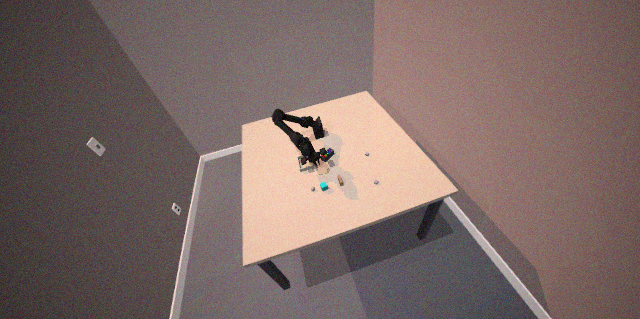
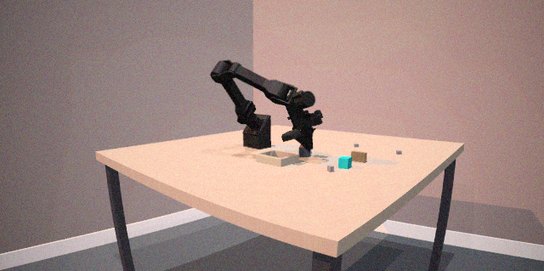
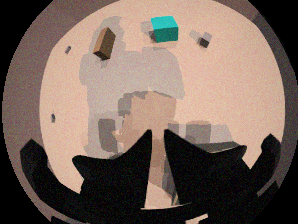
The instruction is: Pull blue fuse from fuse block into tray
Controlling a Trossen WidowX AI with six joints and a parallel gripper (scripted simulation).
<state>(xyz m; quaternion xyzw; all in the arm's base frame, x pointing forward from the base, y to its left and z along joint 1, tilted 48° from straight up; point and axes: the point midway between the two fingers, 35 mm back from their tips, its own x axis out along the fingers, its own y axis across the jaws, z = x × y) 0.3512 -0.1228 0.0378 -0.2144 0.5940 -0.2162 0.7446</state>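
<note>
The blue fuse lies 100 mm behind my gripper tip, 110 mm to the left of it and 20 mm below it. From my gripper tip the other things lie so: teal cube (160 mm ahead, 20 mm to the right, 30 mm below); shallow tray (100 mm behind, 80 mm to the right, 40 mm below).
</note>
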